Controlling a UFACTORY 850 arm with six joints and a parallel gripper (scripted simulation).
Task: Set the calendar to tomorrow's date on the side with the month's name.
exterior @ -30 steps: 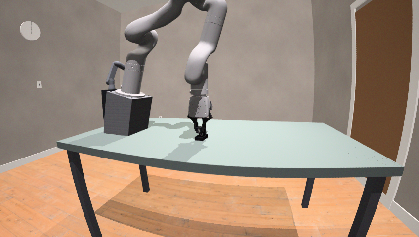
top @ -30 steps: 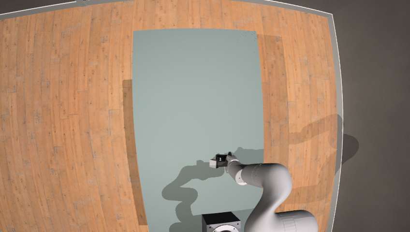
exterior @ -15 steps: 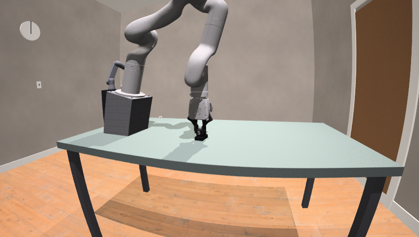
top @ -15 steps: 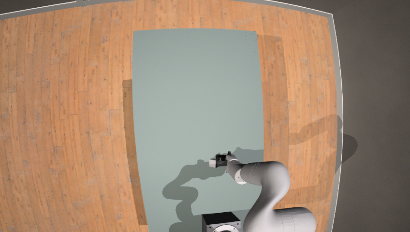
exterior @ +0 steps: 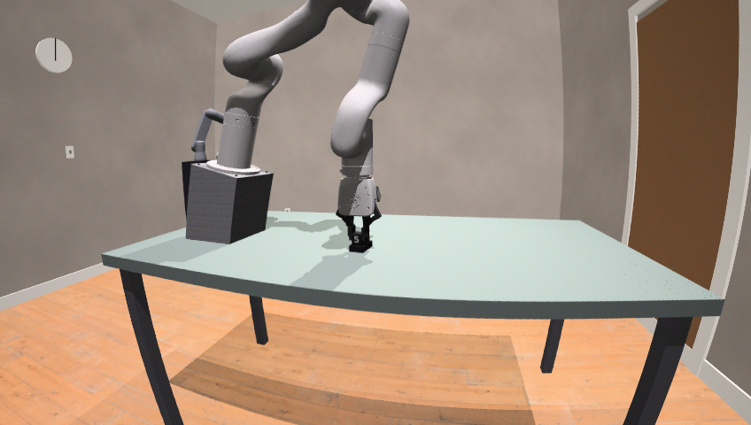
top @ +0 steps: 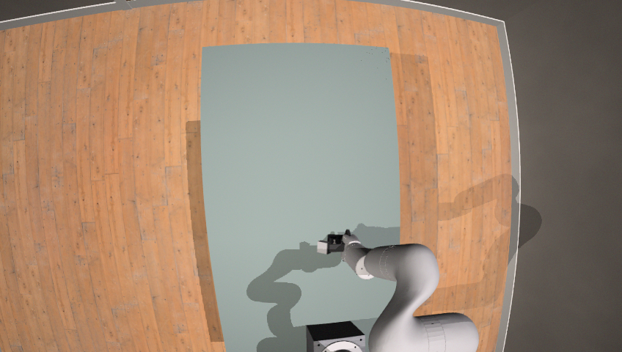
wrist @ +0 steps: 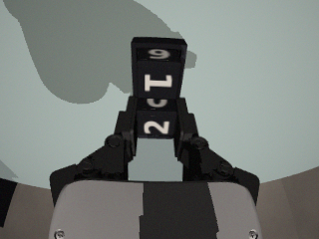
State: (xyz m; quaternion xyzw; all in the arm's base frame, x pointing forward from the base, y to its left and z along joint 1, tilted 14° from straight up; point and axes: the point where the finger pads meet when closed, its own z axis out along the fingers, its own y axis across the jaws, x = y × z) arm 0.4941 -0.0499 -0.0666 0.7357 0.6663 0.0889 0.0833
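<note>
My hand is 1 cm above the black cube. The rest, counted from my hand: black tray (2 cm to the left, 4 cm below).
</note>
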